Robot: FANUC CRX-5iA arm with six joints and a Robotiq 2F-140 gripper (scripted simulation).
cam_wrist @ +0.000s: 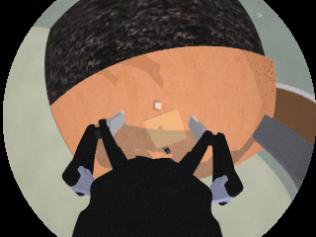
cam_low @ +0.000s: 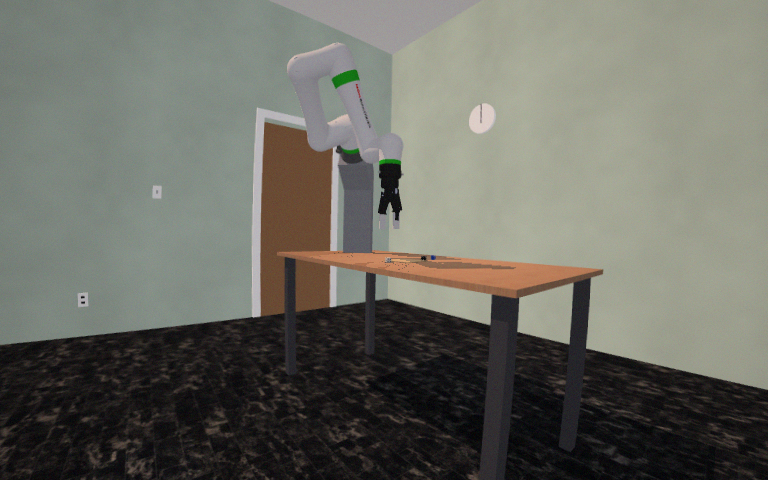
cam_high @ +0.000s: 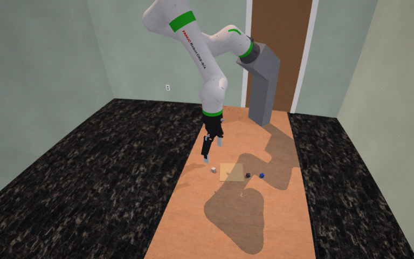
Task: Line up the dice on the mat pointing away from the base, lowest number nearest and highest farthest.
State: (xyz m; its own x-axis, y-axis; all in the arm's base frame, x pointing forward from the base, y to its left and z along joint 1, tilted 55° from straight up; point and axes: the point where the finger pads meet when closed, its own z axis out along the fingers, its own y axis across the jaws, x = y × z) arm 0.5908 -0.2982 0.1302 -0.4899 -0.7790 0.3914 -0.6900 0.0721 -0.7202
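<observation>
The white die lies 14 cm below my hand. From my hand the other things lie so: tan mat 15 cm below, 11 cm to the left, 3 cm ahead; then blue die 28 cm to the left, 14 cm below, 9 cm ahead; then black die 20 cm to the left, 14 cm below, 7 cm ahead.
</observation>
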